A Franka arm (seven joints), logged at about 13 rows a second.
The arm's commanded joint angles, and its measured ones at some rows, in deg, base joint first. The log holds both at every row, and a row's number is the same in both.
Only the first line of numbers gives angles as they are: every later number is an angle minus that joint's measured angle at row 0.
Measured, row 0:
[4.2, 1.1, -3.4, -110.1, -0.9, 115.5, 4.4]
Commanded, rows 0 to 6:
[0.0, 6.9, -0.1, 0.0, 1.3, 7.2, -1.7]
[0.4, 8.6, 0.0, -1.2, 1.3, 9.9, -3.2]
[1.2, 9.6, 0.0, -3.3, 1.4, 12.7, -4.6]
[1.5, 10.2, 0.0, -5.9, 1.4, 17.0, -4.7]
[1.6, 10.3, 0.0, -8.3, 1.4, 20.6, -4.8]
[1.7, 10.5, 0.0, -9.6, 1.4, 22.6, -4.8]
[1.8, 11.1, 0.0, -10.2, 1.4, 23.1, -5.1]
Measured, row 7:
[1.9, 12.4, 0.0, -7.1, 0.2, 20.8, -2.5]
